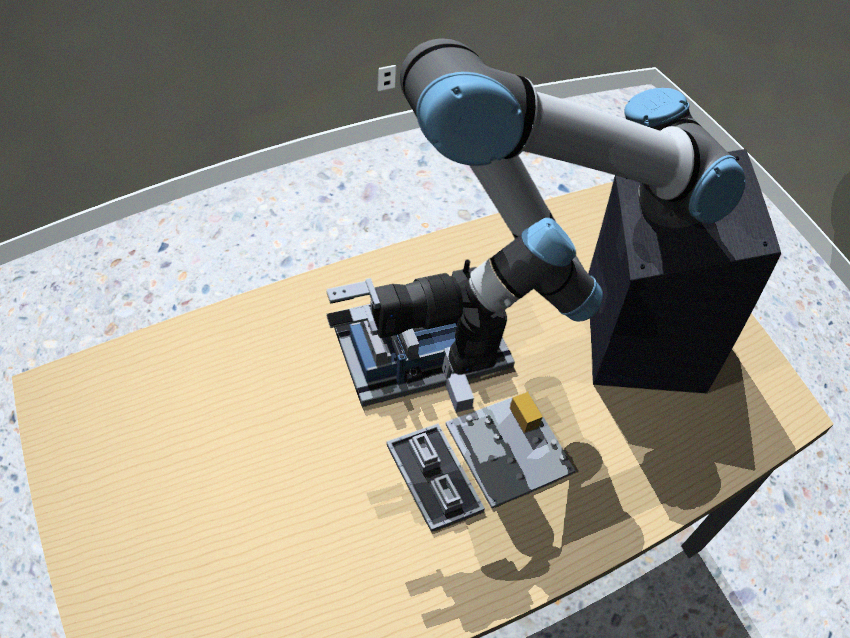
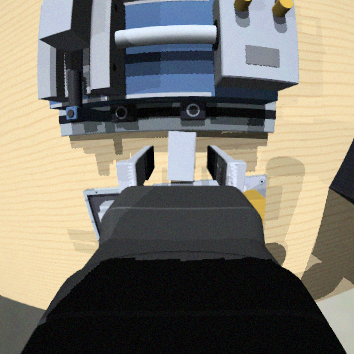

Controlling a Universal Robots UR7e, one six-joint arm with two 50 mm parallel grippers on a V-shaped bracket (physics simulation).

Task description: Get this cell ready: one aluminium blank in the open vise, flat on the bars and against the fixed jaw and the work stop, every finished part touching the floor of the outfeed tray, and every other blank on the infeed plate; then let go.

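Places are measured from the arm's base along level axes (x left, y back, z up), in millimetres.
Where they show: hand, tool point: (image 1: pixel 462 364) (image 2: pixel 180 160).
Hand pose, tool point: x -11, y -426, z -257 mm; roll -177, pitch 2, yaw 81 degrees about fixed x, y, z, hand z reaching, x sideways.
Each offset is from my tool point to the top centre of the thing. "spot": to the spot under its first point.
My downward gripper (image 1: pixel 455 373) (image 2: pixel 181 164) is open, with a gap on each side of a plain grey aluminium blank {dx +7, dy -2, dz -60 mm} (image 1: pixel 460 393) (image 2: pixel 182 150) that stands between and beyond the fingers, between vise and infeed plate. What the blank rests on is hidden. The vise {dx -122, dy -8, dz +3 mm} (image 1: pixel 368 399) (image 2: pixel 170 80) has its jaws apart; I see no blank between them, but the arm hides part. Two finished parts with pockets, one nearer the vise {spot: dx +93, dy -121, dz -69 mm} (image 1: pixel 424 451) and one farther {dx +181, dy -126, dz -55 mm} (image 1: pixel 447 494), are in the outfeed tray (image 1: pixel 458 519) (image 2: pixel 90 212). The infeed plate {dx +146, dy +26, dz -88 mm} (image 1: pixel 504 484) (image 2: pixel 257 182) is beside it.
A yellow block {dx +104, dy +81, dz -52 mm} (image 1: pixel 526 410) (image 2: pixel 255 204) stands on the infeed plate among small pegs. The second gripper's fingers (image 1: pixel 348 291) point sideways above the vise's far left end. A dark pedestal (image 1: pixel 659 329) carries the arm at the right.
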